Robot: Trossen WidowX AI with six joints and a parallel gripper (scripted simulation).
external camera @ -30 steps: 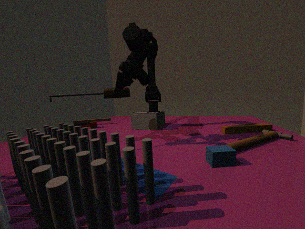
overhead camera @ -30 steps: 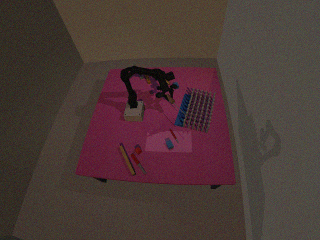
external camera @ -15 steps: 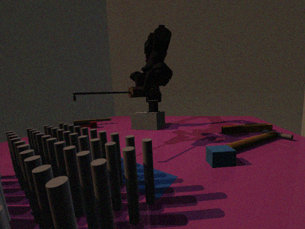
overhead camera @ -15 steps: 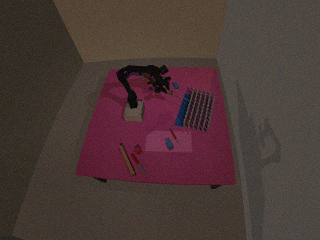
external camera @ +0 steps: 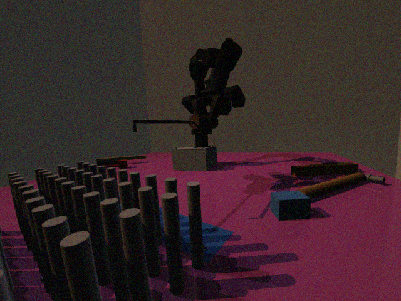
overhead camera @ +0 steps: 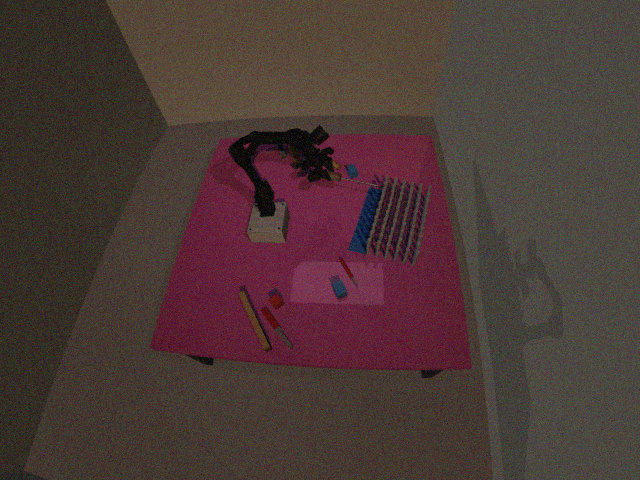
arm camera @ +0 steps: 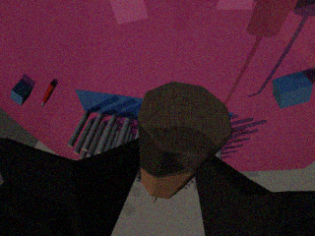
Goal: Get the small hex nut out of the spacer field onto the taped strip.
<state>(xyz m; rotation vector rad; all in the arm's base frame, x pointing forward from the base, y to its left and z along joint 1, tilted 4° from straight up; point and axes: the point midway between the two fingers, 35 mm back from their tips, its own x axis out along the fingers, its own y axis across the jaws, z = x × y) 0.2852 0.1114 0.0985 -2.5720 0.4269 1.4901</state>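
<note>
My gripper tip is now 18 cm above the blue taped strip, 16 cm short of it and 9 cm to the left of it. Round my gripper tip: orange bar: 36 cm to the left, 22 cm behind, 17 cm below; then red screwdriver: 40 cm to the right, 18 cm below, 8 cm ahead; then hook tool: 10 cm ahead, 3 cm to the right.
</note>
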